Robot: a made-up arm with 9 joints. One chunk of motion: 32 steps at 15 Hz.
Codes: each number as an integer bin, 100 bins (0 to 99) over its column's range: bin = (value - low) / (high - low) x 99, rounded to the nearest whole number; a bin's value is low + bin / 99 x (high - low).
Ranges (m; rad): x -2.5..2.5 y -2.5..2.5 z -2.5..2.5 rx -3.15..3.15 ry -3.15..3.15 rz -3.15..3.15
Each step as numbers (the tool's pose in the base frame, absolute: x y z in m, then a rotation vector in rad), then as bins.
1 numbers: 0.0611 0.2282 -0.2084 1.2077 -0.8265 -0.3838
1 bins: 51 54 45 68 37 43
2 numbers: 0.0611 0.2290 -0.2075 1.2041 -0.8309 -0.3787
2 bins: 51 54 45 68 36 44
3 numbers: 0.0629 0.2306 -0.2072 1.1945 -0.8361 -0.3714
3 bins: 51 54 45 68 36 44
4 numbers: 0.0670 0.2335 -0.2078 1.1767 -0.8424 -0.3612
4 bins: 51 54 45 68 36 44
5 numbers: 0.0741 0.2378 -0.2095 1.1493 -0.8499 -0.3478
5 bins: 51 54 45 68 36 44
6 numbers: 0.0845 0.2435 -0.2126 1.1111 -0.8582 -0.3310
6 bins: 51 54 45 67 36 44
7 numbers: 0.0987 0.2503 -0.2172 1.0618 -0.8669 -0.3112
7 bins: 51 54 45 66 36 45
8 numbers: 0.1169 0.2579 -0.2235 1.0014 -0.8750 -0.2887
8 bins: 52 55 45 65 36 45
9 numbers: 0.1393 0.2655 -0.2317 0.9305 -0.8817 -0.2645
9 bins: 52 55 45 64 36 45
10 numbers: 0.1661 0.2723 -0.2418 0.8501 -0.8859 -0.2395
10 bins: 53 55 45 63 36 46
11 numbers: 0.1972 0.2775 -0.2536 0.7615 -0.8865 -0.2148
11 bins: 53 55 44 61 36 46
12 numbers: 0.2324 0.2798 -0.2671 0.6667 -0.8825 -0.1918
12 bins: 54 55 44 60 36 46
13 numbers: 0.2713 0.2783 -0.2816 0.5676 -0.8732 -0.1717
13 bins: 55 55 44 58 36 47
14 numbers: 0.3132 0.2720 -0.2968 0.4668 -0.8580 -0.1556
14 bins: 56 55 44 57 36 47
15 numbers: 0.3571 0.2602 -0.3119 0.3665 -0.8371 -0.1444
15 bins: 57 55 43 55 36 47
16 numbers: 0.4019 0.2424 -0.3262 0.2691 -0.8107 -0.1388
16 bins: 57 54 43 54 37 47
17 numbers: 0.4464 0.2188 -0.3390 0.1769 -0.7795 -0.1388
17 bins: 58 54 43 52 37 47
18 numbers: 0.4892 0.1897 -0.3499 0.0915 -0.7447 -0.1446
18 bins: 59 53 43 51 38 47
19 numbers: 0.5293 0.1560 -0.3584 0.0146 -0.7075 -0.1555
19 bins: 60 53 42 50 38 47
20 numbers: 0.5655 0.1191 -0.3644 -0.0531 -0.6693 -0.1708
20 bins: 61 52 42 49 39 47
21 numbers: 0.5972 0.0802 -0.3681 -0.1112 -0.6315 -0.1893
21 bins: 61 51 42 48 40 47
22 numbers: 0.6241 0.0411 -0.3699 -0.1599 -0.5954 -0.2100
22 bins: 62 50 42 47 40 46
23 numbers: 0.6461 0.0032 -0.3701 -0.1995 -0.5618 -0.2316
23 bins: 62 50 42 46 41 46
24 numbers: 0.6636 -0.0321 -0.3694 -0.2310 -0.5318 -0.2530
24 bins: 63 49 42 46 41 46
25 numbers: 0.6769 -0.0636 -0.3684 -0.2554 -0.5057 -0.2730
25 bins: 63 48 42 45 42 45
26 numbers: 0.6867 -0.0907 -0.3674 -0.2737 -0.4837 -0.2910
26 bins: 63 48 42 45 42 45
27 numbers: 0.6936 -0.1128 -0.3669 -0.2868 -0.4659 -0.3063
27 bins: 63 47 42 45 42 45
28 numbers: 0.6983 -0.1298 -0.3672 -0.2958 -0.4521 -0.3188
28 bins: 63 47 42 45 42 44
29 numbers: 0.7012 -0.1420 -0.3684 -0.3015 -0.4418 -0.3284
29 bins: 63 47 42 45 43 44
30 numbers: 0.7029 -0.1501 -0.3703 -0.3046 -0.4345 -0.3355
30 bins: 63 47 42 45 43 44
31 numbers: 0.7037 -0.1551 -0.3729 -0.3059 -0.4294 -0.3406
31 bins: 63 46 42 45 43 44
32 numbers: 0.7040 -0.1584 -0.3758 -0.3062 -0.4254 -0.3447
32 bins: 63 46 42 45 43 44
